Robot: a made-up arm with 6 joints.
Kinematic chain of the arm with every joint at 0, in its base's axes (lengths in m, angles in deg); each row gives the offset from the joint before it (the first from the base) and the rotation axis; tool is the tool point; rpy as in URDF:
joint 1: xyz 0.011 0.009 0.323 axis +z
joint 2: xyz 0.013 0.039 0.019 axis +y
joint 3: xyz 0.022 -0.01 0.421 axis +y
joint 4: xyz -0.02 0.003 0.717 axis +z
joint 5: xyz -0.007 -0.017 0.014 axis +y
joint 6: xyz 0 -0.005 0.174 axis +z
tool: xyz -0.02 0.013 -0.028 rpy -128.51 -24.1 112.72
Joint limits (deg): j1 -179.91..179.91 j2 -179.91..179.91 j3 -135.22..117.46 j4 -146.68..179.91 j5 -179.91..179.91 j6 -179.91..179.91
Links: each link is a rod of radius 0.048 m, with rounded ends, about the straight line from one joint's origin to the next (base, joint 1, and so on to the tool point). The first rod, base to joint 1, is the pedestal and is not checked.
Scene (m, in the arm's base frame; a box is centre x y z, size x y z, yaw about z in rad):
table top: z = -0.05
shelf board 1: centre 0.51 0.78 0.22 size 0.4 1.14 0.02 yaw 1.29
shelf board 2: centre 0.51 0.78 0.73 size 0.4 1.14 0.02 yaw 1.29
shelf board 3: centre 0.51 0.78 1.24 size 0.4 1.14 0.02 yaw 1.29
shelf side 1: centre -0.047 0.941 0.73 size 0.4 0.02 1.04 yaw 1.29
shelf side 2: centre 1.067 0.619 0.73 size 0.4 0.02 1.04 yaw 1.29
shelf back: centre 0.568 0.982 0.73 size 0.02 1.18 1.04 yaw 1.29
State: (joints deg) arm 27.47 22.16 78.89 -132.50 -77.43 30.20
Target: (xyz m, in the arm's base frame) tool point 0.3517 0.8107 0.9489
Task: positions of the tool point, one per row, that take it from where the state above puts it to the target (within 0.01 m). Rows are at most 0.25 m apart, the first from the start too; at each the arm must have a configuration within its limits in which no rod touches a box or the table.
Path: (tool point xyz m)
1: 0.7141 0.4261 0.5193
2: 0.6620 0.2985 0.5140
3: 0.5654 0.4091 0.6683
4: 0.4227 0.4738 0.8159
5: 0.2551 0.4758 0.9488
6: 0.2962 0.5816 0.9687
7: 0.3294 0.6948 0.9690
8: 0.3517 0.8106 0.9490

